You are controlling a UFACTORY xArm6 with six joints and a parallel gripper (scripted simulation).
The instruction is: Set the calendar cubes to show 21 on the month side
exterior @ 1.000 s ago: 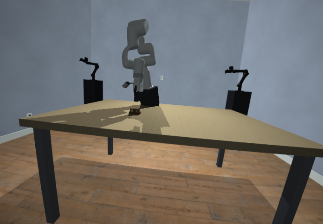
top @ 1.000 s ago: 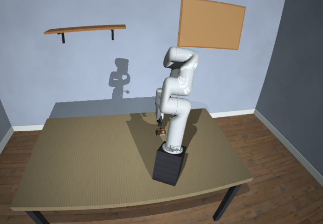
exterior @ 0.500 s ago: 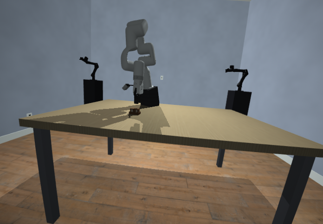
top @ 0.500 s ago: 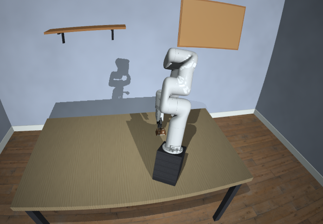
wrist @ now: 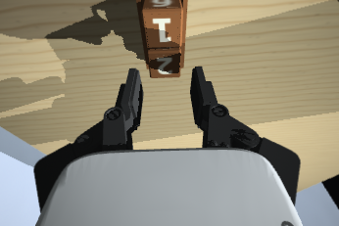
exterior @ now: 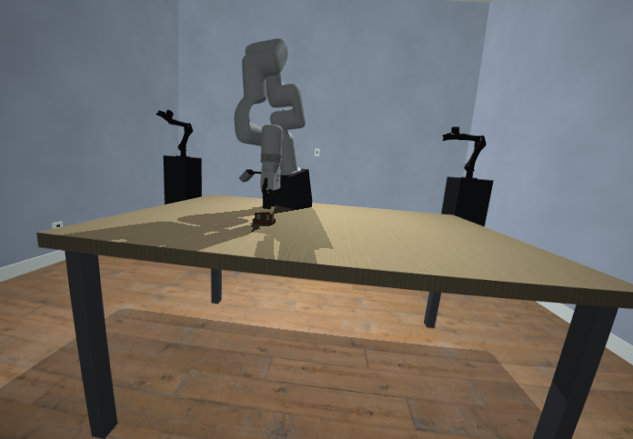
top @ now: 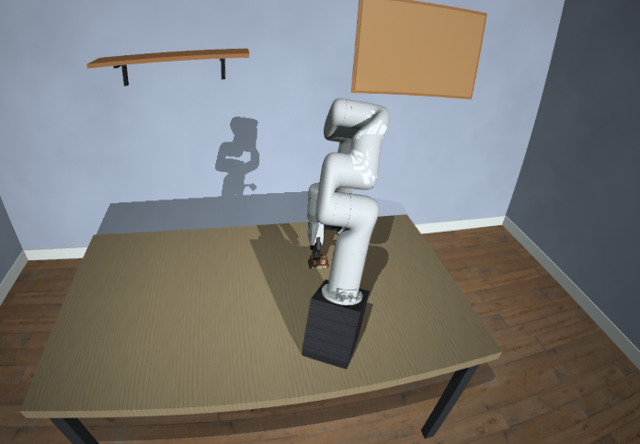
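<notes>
Right now my hand is 20 mm to the left of the brown wooden tray and 70 mm above it.
</notes>
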